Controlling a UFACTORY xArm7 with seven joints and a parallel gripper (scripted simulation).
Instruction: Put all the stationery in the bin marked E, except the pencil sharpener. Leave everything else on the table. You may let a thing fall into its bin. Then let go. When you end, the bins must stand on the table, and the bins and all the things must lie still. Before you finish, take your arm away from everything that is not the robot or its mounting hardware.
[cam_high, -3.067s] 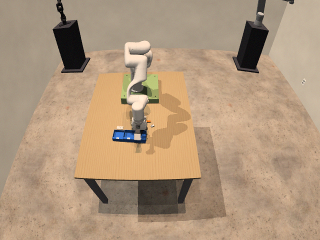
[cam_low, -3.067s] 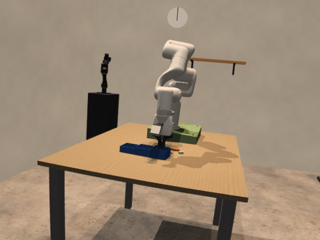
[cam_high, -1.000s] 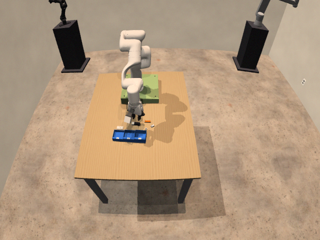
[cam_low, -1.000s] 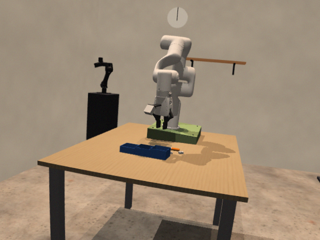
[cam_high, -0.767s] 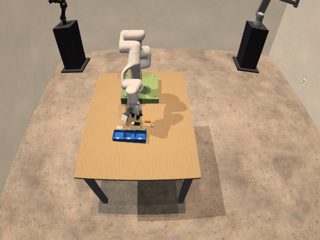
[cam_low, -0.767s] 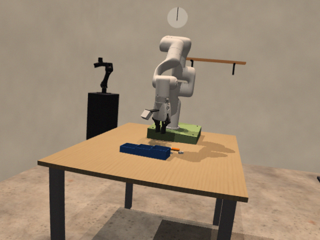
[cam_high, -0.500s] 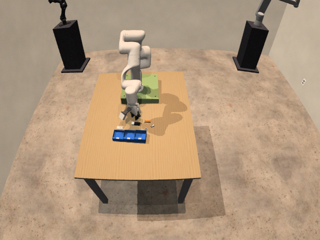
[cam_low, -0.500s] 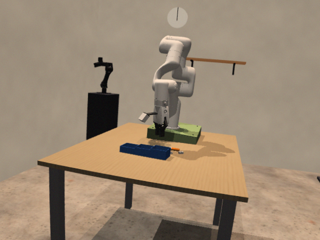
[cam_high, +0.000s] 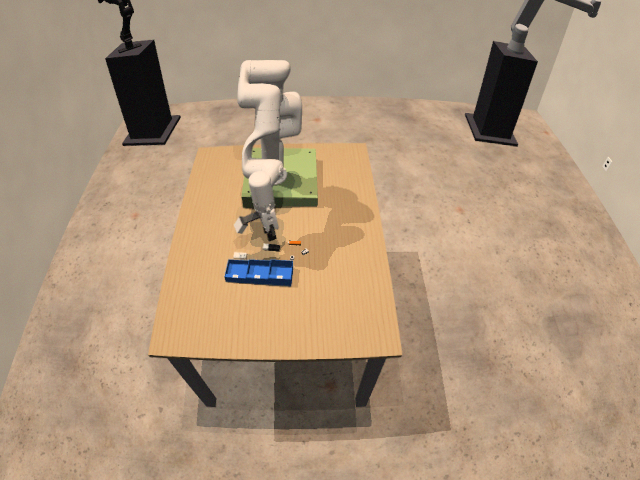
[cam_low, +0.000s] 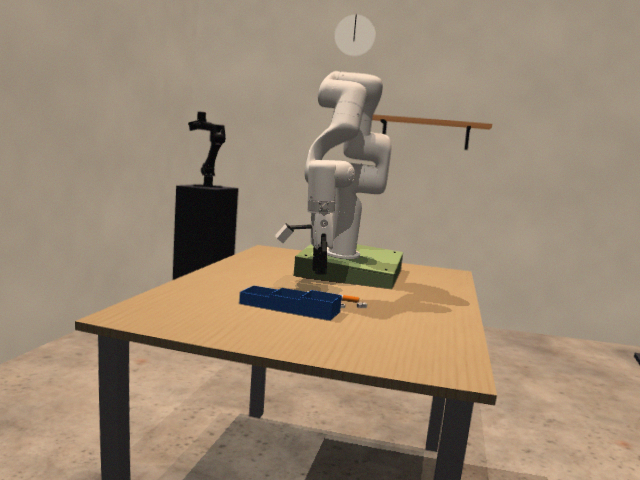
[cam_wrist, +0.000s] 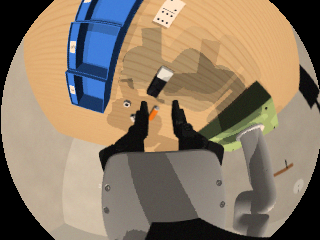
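The black item is 1 cm to the right of my hand and 9 cm below it. The rest, counted from my hand: orange stick (3 cm behind, 9 cm to the left, 9 cm below); blue bin tray (13 cm ahead, 3 cm to the right, 7 cm below); white flat piece (5 cm ahead, 12 cm to the right, 9 cm below).
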